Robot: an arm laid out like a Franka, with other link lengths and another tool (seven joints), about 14 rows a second.
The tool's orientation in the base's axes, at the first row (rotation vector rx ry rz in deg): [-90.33, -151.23, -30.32]
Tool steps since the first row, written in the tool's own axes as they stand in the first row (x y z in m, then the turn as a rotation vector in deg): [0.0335, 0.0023, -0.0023, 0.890, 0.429, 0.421]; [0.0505, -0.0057, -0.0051, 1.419, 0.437, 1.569]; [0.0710, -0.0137, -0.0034, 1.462, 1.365, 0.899]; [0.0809, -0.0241, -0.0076, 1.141, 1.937, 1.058]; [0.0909, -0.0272, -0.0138, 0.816, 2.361, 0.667]
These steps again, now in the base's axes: [-0.0148, 0.0288, 0.0092, -0.002, 1.068, -0.109]; [-0.0304, 0.0390, 0.0128, -0.079, 1.864, -1.088]; [-0.0470, 0.0535, 0.0129, 0.595, 2.102, -0.193]; [-0.0614, 0.0562, 0.0159, 1.267, 2.123, -0.246]; [-0.0699, 0.0615, 0.0228, 1.730, 1.913, 0.178]
